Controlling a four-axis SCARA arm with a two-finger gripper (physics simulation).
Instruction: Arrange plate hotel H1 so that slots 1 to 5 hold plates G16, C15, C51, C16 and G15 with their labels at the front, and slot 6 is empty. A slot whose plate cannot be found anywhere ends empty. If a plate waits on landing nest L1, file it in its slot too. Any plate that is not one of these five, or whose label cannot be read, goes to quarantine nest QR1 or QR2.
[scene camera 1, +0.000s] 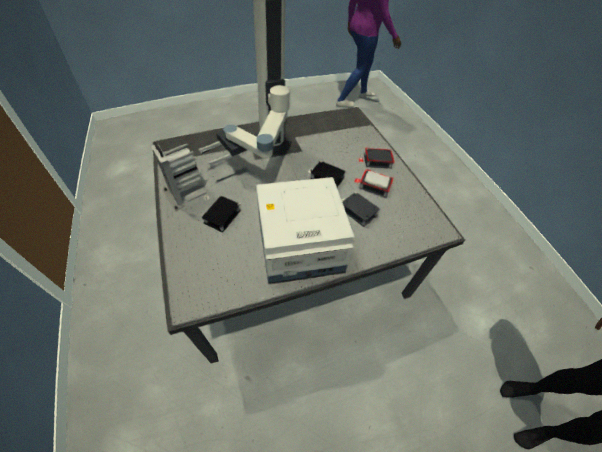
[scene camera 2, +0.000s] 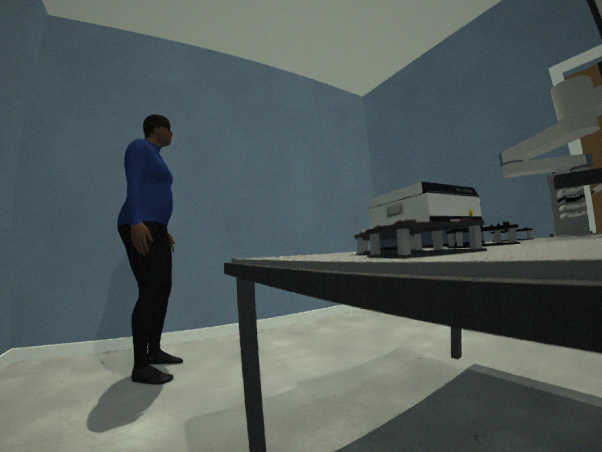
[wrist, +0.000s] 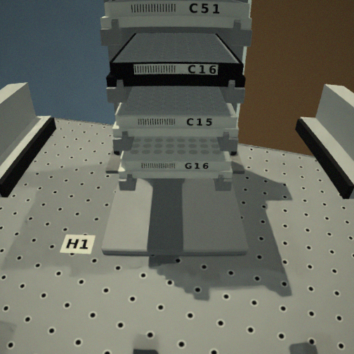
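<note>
Hotel H1 (scene camera 1: 170, 176) (wrist: 215, 225) stands at the table's left; in the wrist view its lower part shows. From the bottom up, plates G16 (wrist: 175, 165), C15 (wrist: 175, 121), C16 (wrist: 175, 69) with a black skirt, and C51 (wrist: 175, 8) sit there, labels facing front. Above C51 the hotel is cut off, so slots 5 and 6 and G15 cannot be read. My gripper (scene camera 1: 204, 157) (wrist: 175, 101) is partly open and empty. Its fingers stand wide on both sides of the stack, in front of the hotel. The H1 tag (wrist: 78, 244) lies beside the base.
A white instrument (scene camera 1: 306, 212) (scene camera 2: 425, 207) stands mid-table. Black nests (scene camera 1: 221, 213) (scene camera 1: 327, 173) (scene camera 1: 361, 208) stand around it. Two red-rimmed nests are at right: one (scene camera 1: 379, 166) has a dark top, the other (scene camera 1: 364, 186) holds a white plate (scene camera 1: 377, 179). People stand beyond the table.
</note>
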